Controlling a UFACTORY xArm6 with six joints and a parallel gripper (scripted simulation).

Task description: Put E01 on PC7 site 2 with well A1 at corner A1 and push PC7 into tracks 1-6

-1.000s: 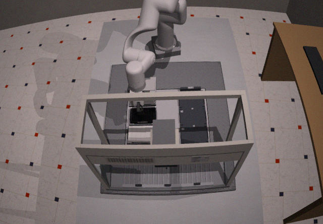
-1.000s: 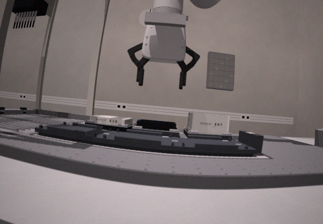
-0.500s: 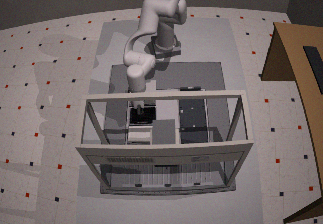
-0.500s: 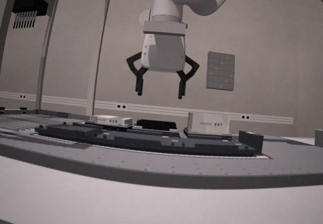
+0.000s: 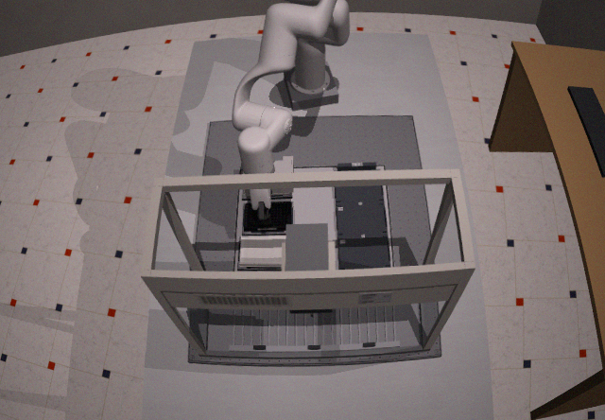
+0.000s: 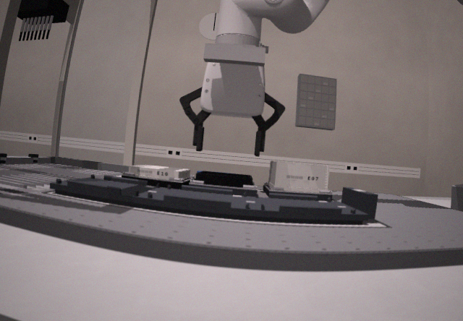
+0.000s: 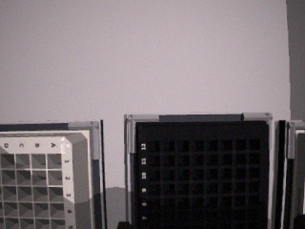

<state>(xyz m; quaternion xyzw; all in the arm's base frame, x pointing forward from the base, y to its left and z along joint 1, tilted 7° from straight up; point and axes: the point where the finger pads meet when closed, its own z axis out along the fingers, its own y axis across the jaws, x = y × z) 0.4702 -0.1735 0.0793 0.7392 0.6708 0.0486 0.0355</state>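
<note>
My gripper is now 50 mm above the well plate E01. Round my hand: nest S2 (60 mm below); plate carrier PC7 (250 mm to the left, 50 mm below, 30 mm ahead); pipetting head (360 mm ahead, 210 mm above, 80 mm to the left).
</note>
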